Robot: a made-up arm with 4 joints. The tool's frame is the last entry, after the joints.
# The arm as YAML. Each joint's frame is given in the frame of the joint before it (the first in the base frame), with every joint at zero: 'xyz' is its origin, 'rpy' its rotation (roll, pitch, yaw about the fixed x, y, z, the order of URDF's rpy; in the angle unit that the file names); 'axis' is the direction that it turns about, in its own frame. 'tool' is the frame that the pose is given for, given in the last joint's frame.
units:
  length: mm
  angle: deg
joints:
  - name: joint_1
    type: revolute
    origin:
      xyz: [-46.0, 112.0, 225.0]
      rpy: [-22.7, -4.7, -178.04]
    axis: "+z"
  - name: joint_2
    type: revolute
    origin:
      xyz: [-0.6, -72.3, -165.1]
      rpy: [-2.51, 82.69, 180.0]
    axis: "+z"
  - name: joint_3
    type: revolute
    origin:
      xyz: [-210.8, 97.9, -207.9]
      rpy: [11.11, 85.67, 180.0]
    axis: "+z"
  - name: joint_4
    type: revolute
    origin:
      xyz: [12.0, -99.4, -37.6]
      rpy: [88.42, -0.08, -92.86]
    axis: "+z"
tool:
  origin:
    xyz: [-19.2, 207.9, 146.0]
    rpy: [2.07, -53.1, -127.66]
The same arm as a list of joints. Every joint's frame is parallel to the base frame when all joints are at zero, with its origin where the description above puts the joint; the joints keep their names.
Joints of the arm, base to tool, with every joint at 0 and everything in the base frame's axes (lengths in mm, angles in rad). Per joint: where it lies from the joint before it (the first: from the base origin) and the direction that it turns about. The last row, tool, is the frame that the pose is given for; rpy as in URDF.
joint_1: axis 0.088703 -0.383113 0.919432 origin -46 112 225
joint_2: axis 0.998295 0.0255 0.0525 origin -14.1 130 -124
joint_3: axis 0.027701 -0.19631 0.98015 origin -220 4 221
joint_4: axis 1 0.0001 -0.0001 origin -18 104 -17
tool: origin 146 -59.9 200 rpy -0.5166 0.5687 -0.3206

